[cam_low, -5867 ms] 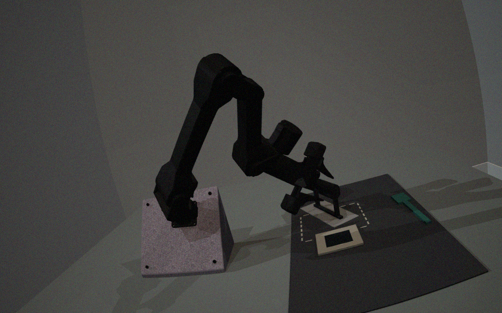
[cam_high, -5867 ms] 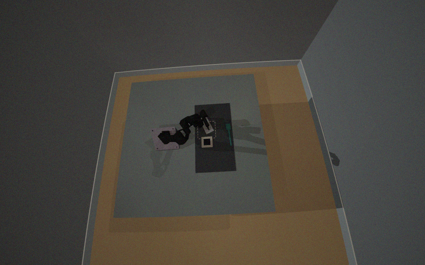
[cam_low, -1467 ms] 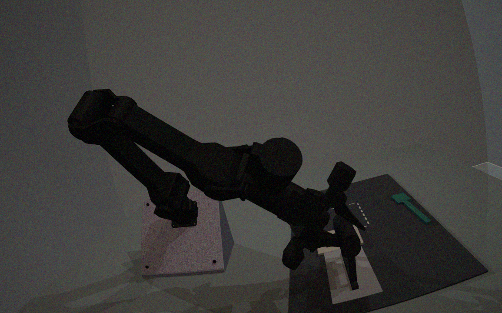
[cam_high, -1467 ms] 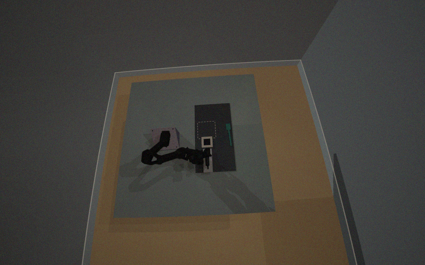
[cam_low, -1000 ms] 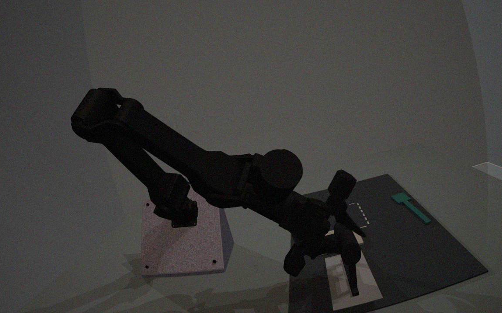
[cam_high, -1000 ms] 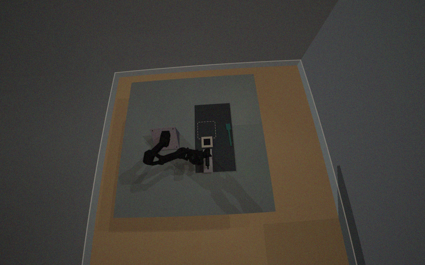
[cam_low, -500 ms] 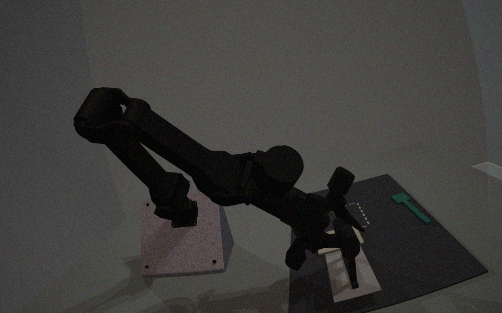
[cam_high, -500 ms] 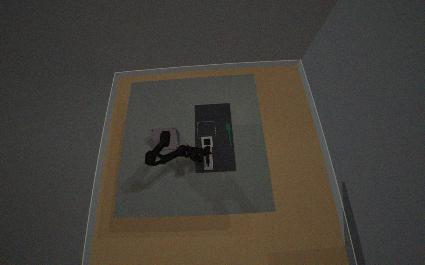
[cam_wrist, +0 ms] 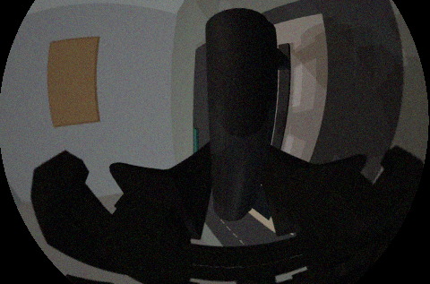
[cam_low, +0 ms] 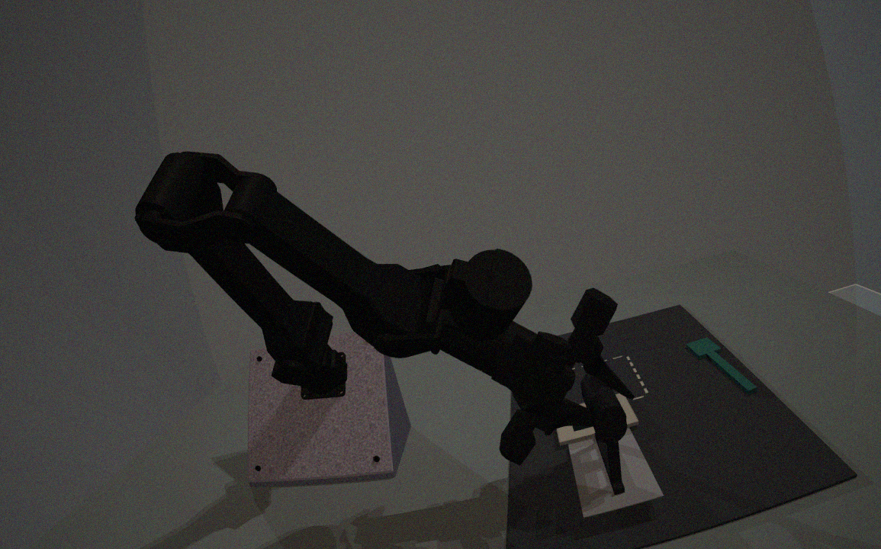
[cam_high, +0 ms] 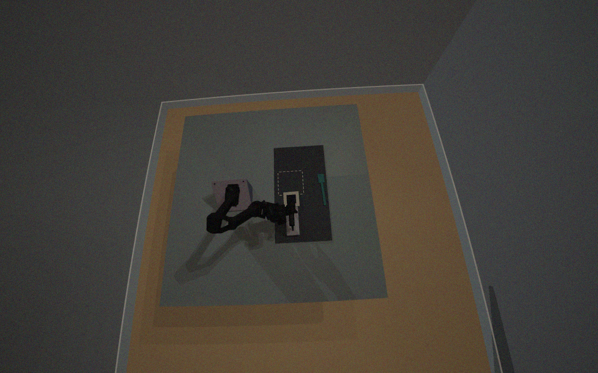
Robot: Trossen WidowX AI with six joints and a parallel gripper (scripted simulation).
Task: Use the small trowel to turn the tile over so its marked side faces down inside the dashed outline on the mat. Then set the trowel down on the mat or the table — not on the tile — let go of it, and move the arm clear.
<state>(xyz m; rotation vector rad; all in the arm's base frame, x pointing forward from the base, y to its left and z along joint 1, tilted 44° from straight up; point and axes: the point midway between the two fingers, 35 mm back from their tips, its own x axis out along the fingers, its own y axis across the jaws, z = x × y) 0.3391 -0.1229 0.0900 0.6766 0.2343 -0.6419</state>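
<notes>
My gripper tip is 10 cm to the right of the tile, 5 cm above it and 3 cm past it. Round my gripper tip: dark mat: 16 cm to the left, 8 cm below, 4 cm ahead; then teal t-shaped piece: 18 cm to the left, 17 cm ahead, 5 cm below; then trowel: 3 cm behind, 1 cm below.
</notes>
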